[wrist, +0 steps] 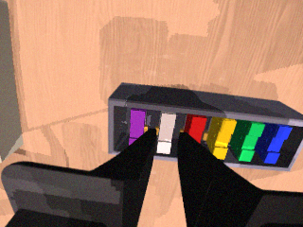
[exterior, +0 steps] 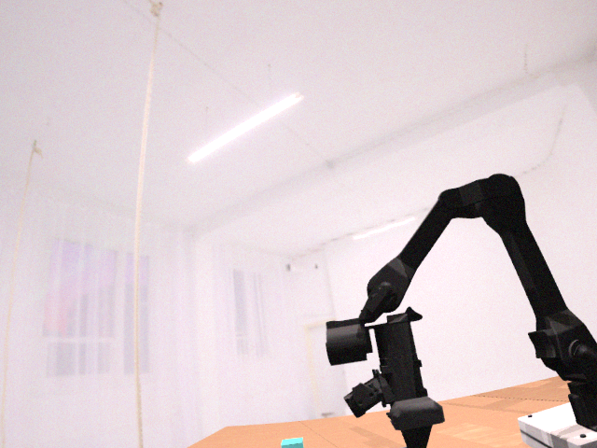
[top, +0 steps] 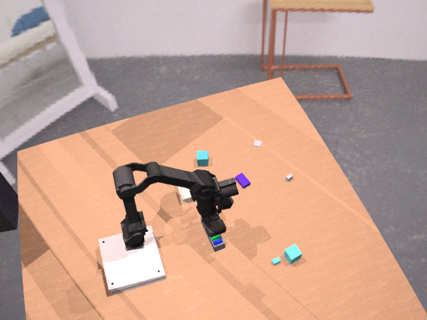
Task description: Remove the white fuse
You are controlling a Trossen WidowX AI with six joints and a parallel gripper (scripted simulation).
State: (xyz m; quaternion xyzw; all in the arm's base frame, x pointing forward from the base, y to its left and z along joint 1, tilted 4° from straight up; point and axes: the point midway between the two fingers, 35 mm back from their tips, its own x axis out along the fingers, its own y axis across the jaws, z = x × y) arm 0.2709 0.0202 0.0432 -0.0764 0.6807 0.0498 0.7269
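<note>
Now: gripper tip 20 mm to the left of the red fuse and 20 mm above it. The rest, counted from my gripper tip: purple fuse (20 mm to the left, 20 mm below); white fuse (20 mm below); yellow fuse (40 mm to the right, 20 mm below, 10 mm ahead).
</note>
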